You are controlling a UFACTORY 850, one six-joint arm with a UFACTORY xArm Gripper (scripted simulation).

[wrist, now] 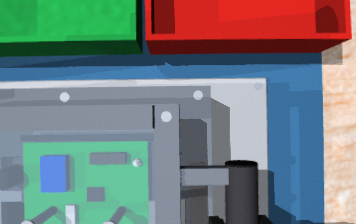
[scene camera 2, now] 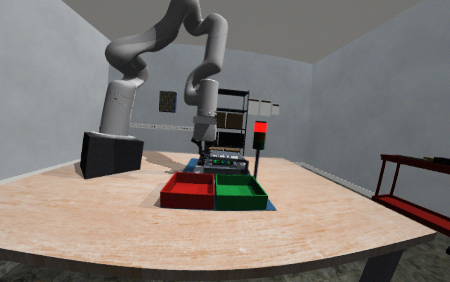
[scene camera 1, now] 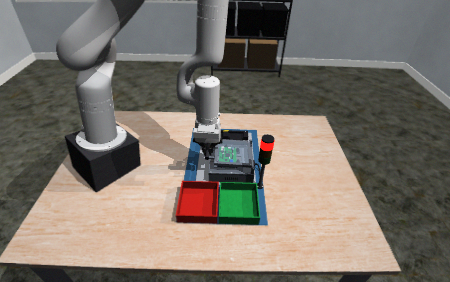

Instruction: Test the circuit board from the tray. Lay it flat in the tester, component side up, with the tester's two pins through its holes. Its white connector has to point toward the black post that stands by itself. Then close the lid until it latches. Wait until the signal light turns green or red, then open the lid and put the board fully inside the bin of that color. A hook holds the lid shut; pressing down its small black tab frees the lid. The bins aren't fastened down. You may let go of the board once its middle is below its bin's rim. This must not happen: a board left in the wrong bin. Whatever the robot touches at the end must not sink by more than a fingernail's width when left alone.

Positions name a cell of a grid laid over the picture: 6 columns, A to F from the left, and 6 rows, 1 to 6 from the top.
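There is a red bin here, and I can see it in scene camera 2 (C5), in scene camera 1 (C5) and in the wrist view (D1).
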